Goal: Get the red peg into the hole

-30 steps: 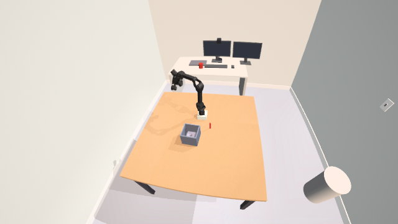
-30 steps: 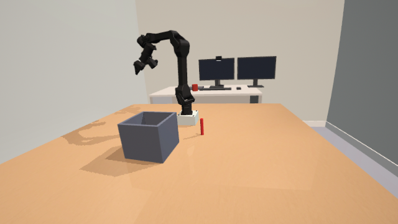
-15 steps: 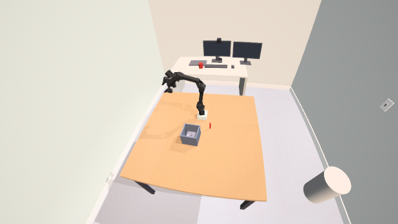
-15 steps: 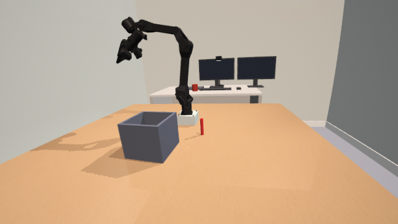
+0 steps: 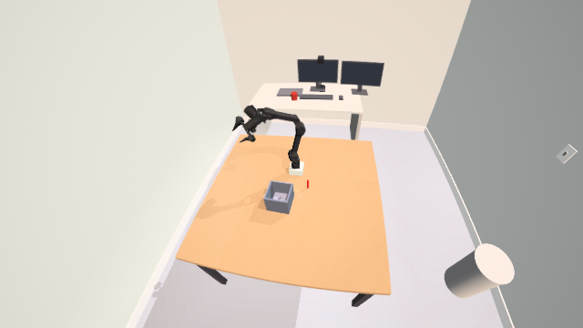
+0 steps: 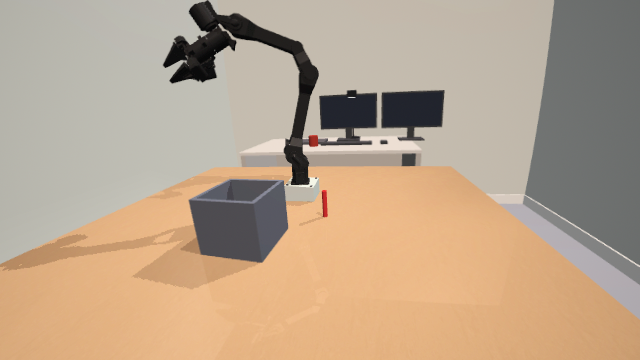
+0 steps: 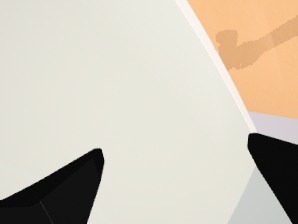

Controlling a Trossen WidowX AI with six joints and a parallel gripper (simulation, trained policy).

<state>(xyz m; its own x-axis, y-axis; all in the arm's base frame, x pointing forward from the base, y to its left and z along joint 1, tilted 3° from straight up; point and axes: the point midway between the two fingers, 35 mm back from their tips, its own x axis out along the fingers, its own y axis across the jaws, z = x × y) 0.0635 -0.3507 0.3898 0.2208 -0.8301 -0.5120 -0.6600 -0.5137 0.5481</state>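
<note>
The red peg is 45 cm to the left of my gripper tip, 40 cm below it and 10 cm ahead of it. Round my gripper tip: pale plate 39 cm below, 25 cm to the left, 22 cm ahead.
</note>
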